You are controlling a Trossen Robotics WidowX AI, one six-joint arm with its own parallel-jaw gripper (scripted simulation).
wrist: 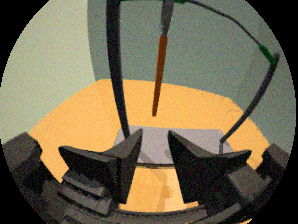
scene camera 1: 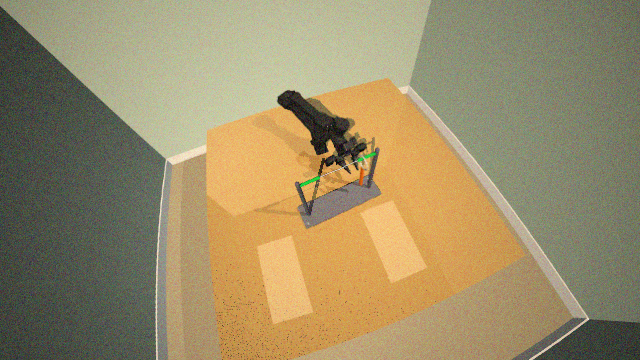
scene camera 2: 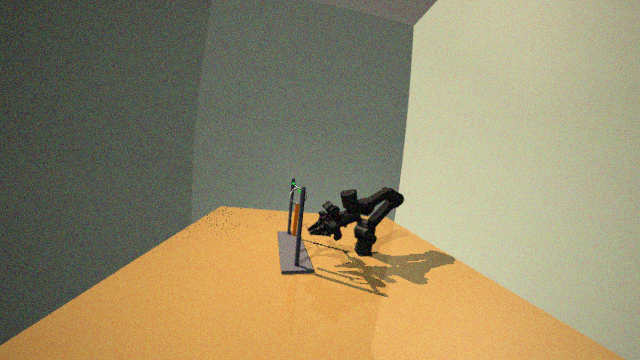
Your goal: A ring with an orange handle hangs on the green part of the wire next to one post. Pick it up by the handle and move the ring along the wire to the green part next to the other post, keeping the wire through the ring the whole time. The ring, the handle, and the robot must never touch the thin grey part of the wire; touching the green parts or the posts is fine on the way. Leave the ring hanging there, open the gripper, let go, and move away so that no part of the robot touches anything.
Labels:
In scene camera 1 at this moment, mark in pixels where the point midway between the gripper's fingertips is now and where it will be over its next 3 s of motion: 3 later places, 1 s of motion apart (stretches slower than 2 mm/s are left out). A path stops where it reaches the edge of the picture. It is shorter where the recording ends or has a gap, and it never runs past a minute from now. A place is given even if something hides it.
My gripper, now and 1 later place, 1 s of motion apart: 354, 172; 349, 163

